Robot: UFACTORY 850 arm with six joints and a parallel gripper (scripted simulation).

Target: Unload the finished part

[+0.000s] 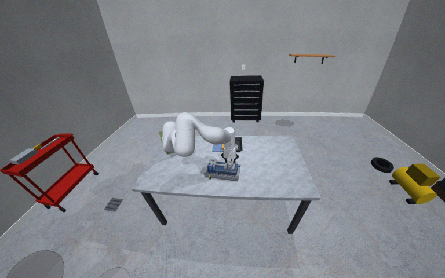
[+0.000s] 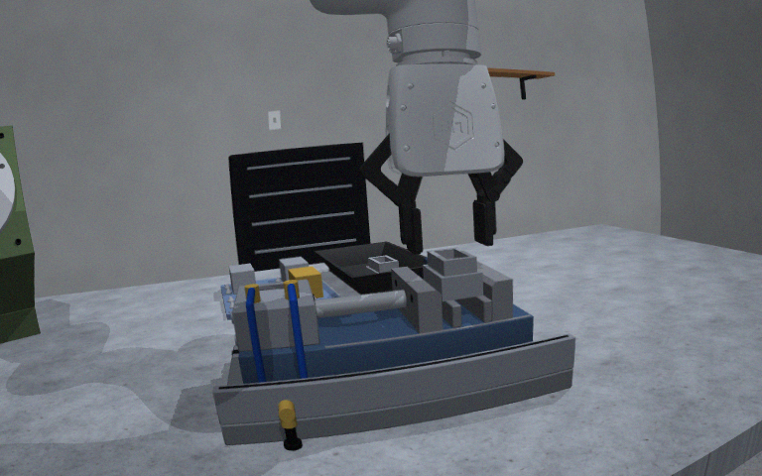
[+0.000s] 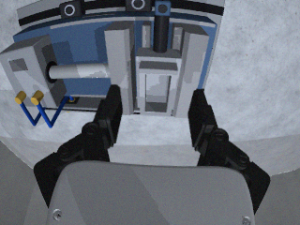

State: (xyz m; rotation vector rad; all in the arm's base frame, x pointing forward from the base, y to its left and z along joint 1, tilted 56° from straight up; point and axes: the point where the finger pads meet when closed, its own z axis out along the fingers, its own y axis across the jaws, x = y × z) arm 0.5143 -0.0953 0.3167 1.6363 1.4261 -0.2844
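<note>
Now: the vise 100 mm below my hand, 60 mm behind it and 20 mm to the left of it. Also, from my hand: yellow block: 340 mm to the left, 110 mm below, 10 mm behind.
</note>
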